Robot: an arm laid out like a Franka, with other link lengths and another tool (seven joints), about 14 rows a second.
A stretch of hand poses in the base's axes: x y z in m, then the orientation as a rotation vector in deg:
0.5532 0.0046 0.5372 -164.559 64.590 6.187
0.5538 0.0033 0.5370 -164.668 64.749 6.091
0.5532 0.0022 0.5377 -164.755 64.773 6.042
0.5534 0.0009 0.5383 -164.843 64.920 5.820
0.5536 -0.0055 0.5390 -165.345 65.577 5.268
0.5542 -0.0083 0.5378 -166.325 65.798 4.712
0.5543 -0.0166 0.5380 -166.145 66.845 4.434
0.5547 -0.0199 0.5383 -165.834 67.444 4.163
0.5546 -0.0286 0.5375 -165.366 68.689 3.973
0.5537 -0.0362 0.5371 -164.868 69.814 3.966
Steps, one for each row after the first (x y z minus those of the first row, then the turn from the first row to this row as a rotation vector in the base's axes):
0.0006 -0.0013 -0.0002 -0.171 -0.001 -0.066
0.0000 -0.0024 0.0005 -0.265 -0.001 -0.058
0.0002 -0.0037 0.0011 -0.439 -0.088 -0.125
0.0004 -0.0101 0.0018 -1.224 -0.169 -0.386
0.0010 -0.0129 0.0006 -2.267 -0.165 -0.262
0.0011 -0.0212 0.0008 -2.547 -0.231 -0.924
0.0015 -0.0245 0.0011 -2.555 -0.400 -1.361
0.0014 -0.0332 0.0003 -2.652 -0.468 -2.213
0.0005 -0.0408 -0.0001 -2.648 -0.450 -3.000

